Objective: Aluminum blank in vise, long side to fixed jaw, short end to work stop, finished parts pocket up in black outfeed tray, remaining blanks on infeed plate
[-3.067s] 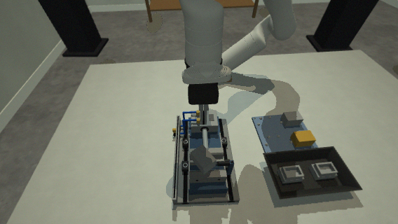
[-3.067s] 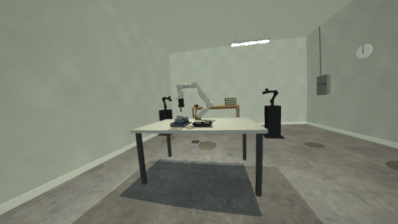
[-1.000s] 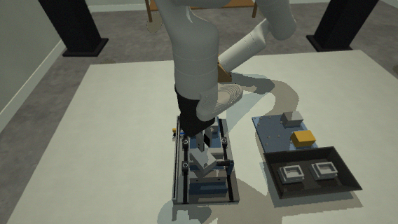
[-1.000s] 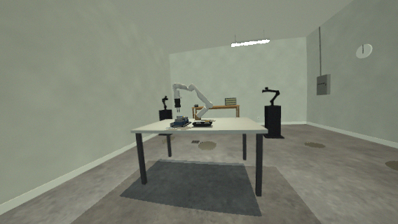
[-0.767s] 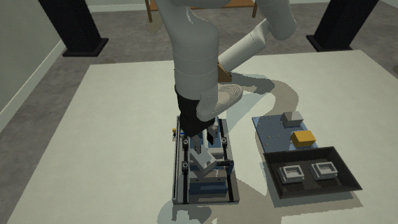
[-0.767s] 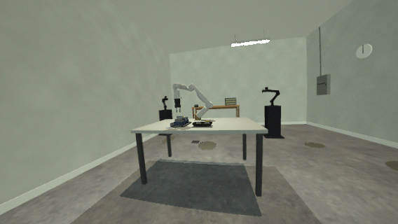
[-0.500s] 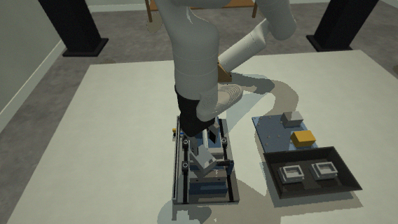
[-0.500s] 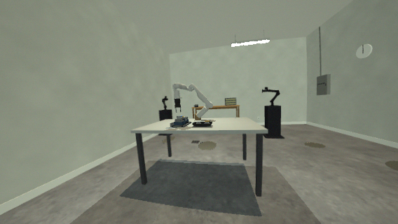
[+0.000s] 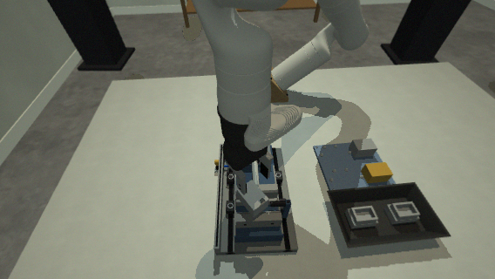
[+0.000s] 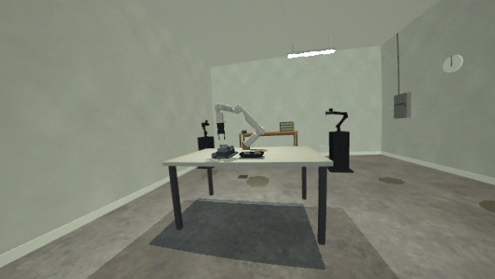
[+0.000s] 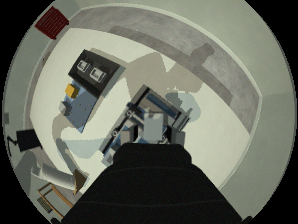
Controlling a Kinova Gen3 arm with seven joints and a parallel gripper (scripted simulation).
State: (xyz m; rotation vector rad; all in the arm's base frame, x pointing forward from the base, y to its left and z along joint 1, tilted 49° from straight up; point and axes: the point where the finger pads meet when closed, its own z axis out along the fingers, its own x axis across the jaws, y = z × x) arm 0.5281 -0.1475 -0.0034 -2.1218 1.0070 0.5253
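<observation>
Right now the gray aluminum blank is 8 cm below my hand. The rest, counted from my hand: yellow brass blank (12 cm behind, 35 cm to the left, 17 cm below).
</observation>
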